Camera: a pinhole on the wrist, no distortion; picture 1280 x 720 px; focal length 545.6 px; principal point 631.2 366.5 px. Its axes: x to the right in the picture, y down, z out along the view. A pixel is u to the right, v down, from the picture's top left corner.
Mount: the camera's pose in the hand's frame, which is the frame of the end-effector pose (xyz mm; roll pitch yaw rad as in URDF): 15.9 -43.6 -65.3 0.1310 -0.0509 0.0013
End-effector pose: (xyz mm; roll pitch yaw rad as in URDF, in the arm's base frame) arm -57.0 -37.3 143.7 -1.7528 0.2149 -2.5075
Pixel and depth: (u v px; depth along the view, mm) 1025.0 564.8 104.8
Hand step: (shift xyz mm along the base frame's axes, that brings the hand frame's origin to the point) -39.8 -91.3 -8.0
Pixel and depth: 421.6 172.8 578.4
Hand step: 451.9 -313.2 277.2
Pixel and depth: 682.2 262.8 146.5
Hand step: 23.9 -96.5 68.4
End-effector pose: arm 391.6 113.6 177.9 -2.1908 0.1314 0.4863
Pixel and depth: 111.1 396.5 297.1
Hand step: -355.9 55.0 -34.1
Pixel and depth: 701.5 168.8 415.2
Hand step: -147.5 387.1 3.3
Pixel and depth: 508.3 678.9 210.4
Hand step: -99.1 59.8 -123.4
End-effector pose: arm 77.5 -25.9 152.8 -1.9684 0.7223 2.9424
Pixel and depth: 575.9 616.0 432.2
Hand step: 128.6 -351.4 -144.7
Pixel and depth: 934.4 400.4 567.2
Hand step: -242.2 -469.9 -292.8
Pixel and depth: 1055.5 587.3 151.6
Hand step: -87.2 -76.3 -110.0
